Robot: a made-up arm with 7 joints. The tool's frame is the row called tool.
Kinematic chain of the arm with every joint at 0, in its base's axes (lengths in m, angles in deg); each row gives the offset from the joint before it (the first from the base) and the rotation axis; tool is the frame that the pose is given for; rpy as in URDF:
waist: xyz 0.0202 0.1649 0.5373 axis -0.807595 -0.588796 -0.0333
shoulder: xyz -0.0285 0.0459 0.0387 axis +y
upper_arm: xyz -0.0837 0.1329 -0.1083 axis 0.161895 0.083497 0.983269
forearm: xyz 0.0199 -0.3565 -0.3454 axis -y
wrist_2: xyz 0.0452 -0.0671 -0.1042 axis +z
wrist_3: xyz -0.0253 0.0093 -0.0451 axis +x
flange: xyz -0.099 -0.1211 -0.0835 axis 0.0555 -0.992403 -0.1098
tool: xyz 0.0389 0.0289 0.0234 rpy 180 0 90
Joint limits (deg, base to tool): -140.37..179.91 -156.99..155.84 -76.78..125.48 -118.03..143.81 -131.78..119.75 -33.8..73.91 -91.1..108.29
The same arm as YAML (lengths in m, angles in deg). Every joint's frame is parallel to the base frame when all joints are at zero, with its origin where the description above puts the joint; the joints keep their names.
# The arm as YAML. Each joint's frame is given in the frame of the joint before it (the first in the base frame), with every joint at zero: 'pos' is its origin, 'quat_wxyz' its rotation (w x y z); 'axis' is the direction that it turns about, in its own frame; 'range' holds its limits. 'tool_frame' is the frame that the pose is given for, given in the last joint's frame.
length_unit: m
angle_unit: deg
joints:
  - joint: waist
    pos: [0.0202, 0.1649, 0.5373]
    quat_wxyz: [1.0, 0.0, 0.0, 0.0]
    axis: [-0.807595, -0.588796, -0.0333]
    range: [-140.37, 179.91]
  - joint: shoulder
    pos: [-0.0285, 0.0459, 0.0387]
    quat_wxyz: [1.0, 0.0, 0.0, 0.0]
    axis: "+y"
    range: [-156.99, 155.84]
  - joint: upper_arm
    pos: [-0.0837, 0.1329, -0.1083]
    quat_wxyz: [1.0, 0.0, 0.0, 0.0]
    axis: [0.161895, 0.083497, 0.983269]
    range: [-76.78, 125.48]
  - joint: forearm
    pos: [0.0199, -0.3565, -0.3454]
    quat_wxyz: [1.0, 0.0, 0.0, 0.0]
    axis: "-y"
    range: [-118.03, 143.81]
  - joint: wrist_2
    pos: [0.0452, -0.0671, -0.1042]
    quat_wxyz: [1.0, 0.0, 0.0, 0.0]
    axis: "+z"
    range: [-131.78, 119.75]
  - joint: wrist_3
    pos: [-0.0253, 0.0093, -0.0451]
    quat_wxyz: [1.0, 0.0, 0.0, 0.0]
    axis: "+x"
    range: [-33.8, 73.91]
  - joint: flange
    pos: [-0.099, -0.1211, -0.0835]
    quat_wxyz: [1.0, 0.0, 0.0, 0.0]
    axis: [0.0555, -0.992403, -0.1098]
    range: [-91.1, 108.29]
tool_frame:
  pos: [0.0389, 0.0289, 0.0234]
  quat_wxyz: [0.0, 0.707107, 0.707107, 0.0]

